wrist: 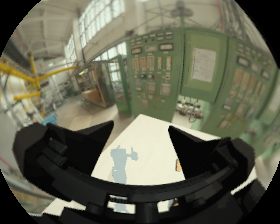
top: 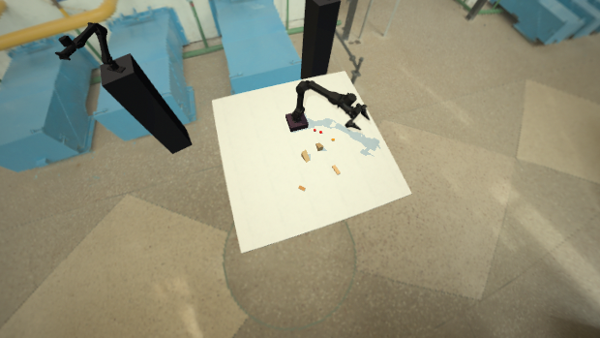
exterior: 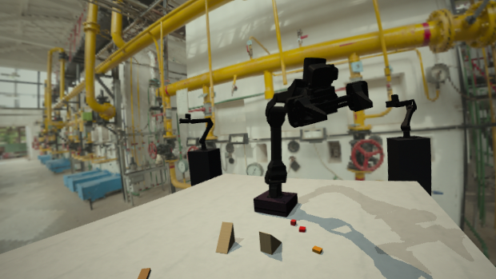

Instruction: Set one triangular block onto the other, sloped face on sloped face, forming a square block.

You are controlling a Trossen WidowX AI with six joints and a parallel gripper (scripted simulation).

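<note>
My gripper tip is 37 cm above the triangular block, 35 cm to the left of it and 14 cm past it. The rest, counted from my gripper tip: small orange block: 38 cm below, 15 cm behind, 7 cm to the right.
</note>
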